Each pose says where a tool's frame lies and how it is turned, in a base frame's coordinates. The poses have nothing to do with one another.
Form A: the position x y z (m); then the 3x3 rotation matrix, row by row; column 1 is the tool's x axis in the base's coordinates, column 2 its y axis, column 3 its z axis. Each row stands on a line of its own.
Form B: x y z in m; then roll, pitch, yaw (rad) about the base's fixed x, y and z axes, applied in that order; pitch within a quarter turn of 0, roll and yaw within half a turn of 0. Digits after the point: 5 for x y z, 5 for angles. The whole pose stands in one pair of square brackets.
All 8 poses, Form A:
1:
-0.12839, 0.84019, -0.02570
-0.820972, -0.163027, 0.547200
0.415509, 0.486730, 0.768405
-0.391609, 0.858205, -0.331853
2:
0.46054, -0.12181, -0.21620
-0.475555, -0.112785, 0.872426
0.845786, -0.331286, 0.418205
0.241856, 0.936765, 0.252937
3:
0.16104, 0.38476, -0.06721
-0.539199, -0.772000, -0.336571
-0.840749, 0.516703, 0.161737
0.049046, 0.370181, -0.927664
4:
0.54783, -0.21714, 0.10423
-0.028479, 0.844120, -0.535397
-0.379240, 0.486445, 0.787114
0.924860, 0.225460, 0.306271
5:
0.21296, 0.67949, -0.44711
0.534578, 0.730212, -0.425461
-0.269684, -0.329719, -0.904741
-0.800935, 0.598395, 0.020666
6:
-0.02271, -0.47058, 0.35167
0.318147, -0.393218, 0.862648
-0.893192, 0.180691, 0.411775
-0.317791, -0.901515, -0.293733
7:
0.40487, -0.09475, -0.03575
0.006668, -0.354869, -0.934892
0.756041, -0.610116, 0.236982
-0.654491, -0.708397, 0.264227
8:
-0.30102, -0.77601, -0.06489
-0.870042, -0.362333, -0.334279
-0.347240, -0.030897, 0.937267
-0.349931, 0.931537, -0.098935
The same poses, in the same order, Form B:
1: [-0.12839, 0.84019, -0.02570, 1.93977, 0.40238, 2.67306]
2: [0.46054, -0.12181, -0.21620, 1.30707, -0.24428, 2.08301]
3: [0.16104, 0.38476, -0.06721, 2.76191, -0.04907, -2.14105]
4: [0.54783, -0.21714, 0.10423, 0.63458, -1.18067, -1.64575]
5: [0.21296, 0.67949, -0.44711, 1.53627, 0.92886, -0.46723]
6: [-0.02271, -0.47058, 0.35167, -1.88577, 0.32340, -1.22862]
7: [0.40487, -0.09475, -0.03575, -1.21379, 0.71351, 1.56198]
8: [-0.30102, -0.77601, -0.06489, 1.67661, 0.35750, -2.76186]
